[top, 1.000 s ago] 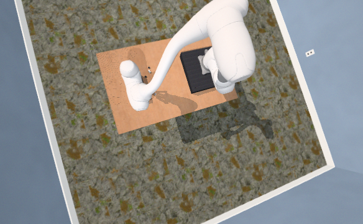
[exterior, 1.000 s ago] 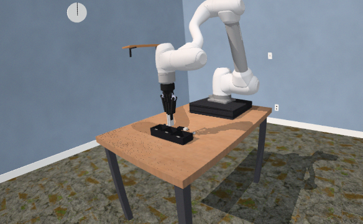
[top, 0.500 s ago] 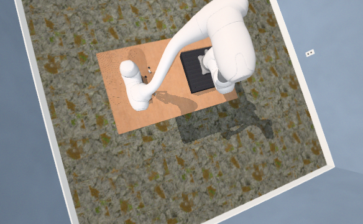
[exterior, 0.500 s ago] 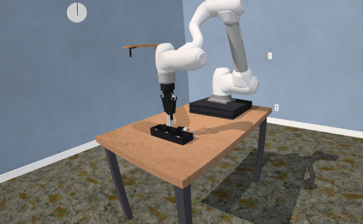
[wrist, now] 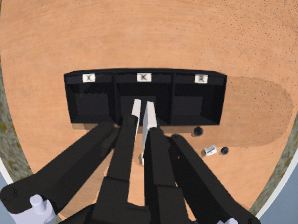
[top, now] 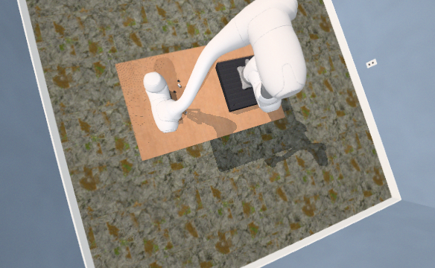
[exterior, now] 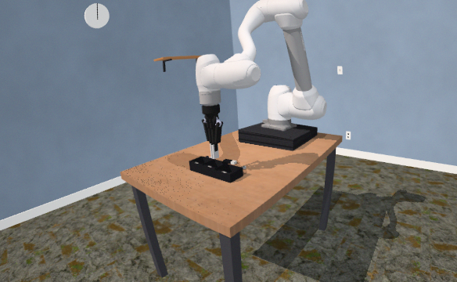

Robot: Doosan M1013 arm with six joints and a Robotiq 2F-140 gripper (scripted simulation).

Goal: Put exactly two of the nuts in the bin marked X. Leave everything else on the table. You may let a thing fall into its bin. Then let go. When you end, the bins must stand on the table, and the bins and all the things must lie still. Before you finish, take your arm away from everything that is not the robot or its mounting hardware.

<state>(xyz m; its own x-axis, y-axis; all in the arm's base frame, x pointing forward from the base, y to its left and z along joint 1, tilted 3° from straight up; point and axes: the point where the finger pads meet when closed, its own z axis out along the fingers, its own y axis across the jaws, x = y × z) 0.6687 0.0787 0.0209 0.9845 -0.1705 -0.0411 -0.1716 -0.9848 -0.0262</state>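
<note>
Now: the black bin row 10 mm ahead of my hand and 80 mm below it. The rest, counted from my hand: white piece 110 mm behind, 150 mm to the right, 100 mm below; then pale nut 110 mm behind, 70 mm to the left, 100 mm below.
</note>
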